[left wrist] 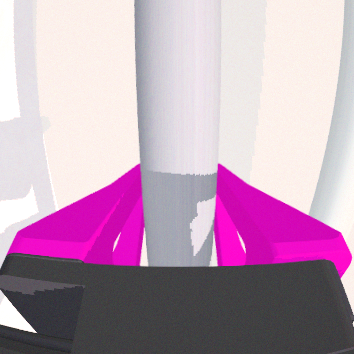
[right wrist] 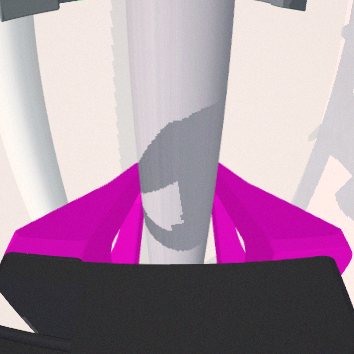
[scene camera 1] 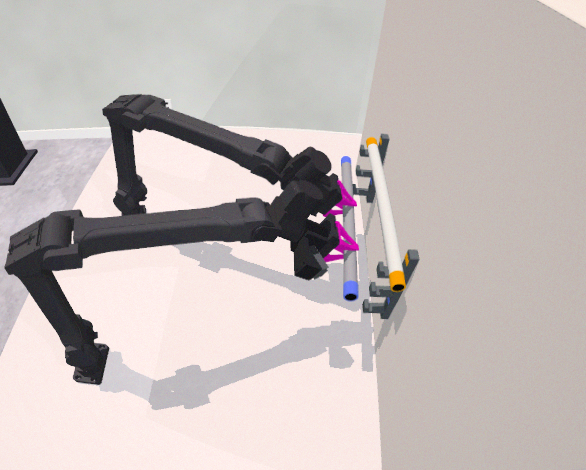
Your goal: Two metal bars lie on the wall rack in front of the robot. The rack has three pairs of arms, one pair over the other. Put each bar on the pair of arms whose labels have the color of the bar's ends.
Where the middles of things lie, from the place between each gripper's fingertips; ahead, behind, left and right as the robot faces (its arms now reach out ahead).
Labels:
My right hand is 110 mm to the right of the blue-ended grey bar (scene camera 1: 350, 288).
My left hand is 40 mm to the left of the blue-ended grey bar, 20 mm past it and 10 mm below it.

